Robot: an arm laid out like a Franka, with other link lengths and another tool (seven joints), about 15 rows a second.
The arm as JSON. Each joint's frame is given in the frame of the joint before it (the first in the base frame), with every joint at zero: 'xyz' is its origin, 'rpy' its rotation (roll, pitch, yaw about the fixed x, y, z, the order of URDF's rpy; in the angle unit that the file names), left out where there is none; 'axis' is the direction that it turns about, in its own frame. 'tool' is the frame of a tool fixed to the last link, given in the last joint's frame.
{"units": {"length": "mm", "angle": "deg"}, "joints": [
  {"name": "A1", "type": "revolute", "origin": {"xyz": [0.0, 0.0, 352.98]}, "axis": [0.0, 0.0, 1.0]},
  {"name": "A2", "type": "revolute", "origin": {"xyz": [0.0, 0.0, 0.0]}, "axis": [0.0, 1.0, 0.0]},
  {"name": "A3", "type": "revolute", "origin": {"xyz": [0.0, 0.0, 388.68]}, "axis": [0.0, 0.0, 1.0]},
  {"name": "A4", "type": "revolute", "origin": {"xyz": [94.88, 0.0, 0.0]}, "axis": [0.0, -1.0, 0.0]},
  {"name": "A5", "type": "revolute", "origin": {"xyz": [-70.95, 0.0, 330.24]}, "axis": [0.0, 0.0, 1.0]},
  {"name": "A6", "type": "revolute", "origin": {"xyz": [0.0, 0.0, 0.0]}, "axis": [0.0, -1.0, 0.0]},
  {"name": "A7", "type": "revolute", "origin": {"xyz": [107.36, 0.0, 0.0]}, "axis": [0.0, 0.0, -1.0]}
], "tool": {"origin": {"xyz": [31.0, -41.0, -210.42], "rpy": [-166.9, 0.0, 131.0]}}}
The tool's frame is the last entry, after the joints.
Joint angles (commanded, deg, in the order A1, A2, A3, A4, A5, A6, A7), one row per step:
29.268 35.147 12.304 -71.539 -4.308 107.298 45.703
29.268 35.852 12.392 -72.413 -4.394 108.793 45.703
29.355 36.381 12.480 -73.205 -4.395 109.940 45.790
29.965 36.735 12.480 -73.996 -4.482 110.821 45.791
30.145 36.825 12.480 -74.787 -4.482 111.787 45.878
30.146 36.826 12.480 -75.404 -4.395 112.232 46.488
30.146 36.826 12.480 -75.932 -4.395 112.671 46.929
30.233 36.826 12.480 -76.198 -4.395 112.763 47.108
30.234 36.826 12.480 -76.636 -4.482 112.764 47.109
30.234 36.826 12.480 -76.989 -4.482 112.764 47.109
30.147 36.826 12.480 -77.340 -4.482 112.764 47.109
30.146 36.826 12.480 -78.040 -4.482 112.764 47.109
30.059 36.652 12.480 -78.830 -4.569 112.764 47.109
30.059 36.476 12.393 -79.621 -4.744 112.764 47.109
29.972 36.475 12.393 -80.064 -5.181 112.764 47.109
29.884 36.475 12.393 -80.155 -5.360 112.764 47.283
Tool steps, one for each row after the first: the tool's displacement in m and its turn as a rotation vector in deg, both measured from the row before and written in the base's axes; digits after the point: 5 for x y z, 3 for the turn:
0.00088 0.00255 -0.01298 0.060 0.123 0.127
-0.00095 0.00283 -0.01077 0.033 0.231 0.110
-0.00500 0.00682 -0.00896 -0.158 0.194 0.690
-0.00192 0.00248 -0.00543 0.089 -0.038 0.141
-0.00193 -0.00041 -0.00395 -0.056 0.225 -0.585
-0.00129 -0.00034 -0.00320 -0.058 0.097 -0.398
-0.00164 0.00046 -0.00184 -0.115 0.142 -0.063
-0.00166 -0.00114 -0.00322 -0.339 0.275 0.090
-0.00149 -0.00081 -0.00263 -0.226 0.267 0.046
-0.00085 -0.00173 -0.00261 -0.225 0.266 -0.042
-0.00301 -0.00168 -0.00517 -0.448 0.530 0.090
-0.00254 -0.00294 -0.00352 -0.475 0.394 0.051
-0.00251 -0.00299 -0.00348 -0.577 0.312 0.105
-0.00041 -0.00281 -0.00291 -0.568 0.064 0.157
0.00048 -0.00154 -0.00053 -0.187 -0.042 -0.172

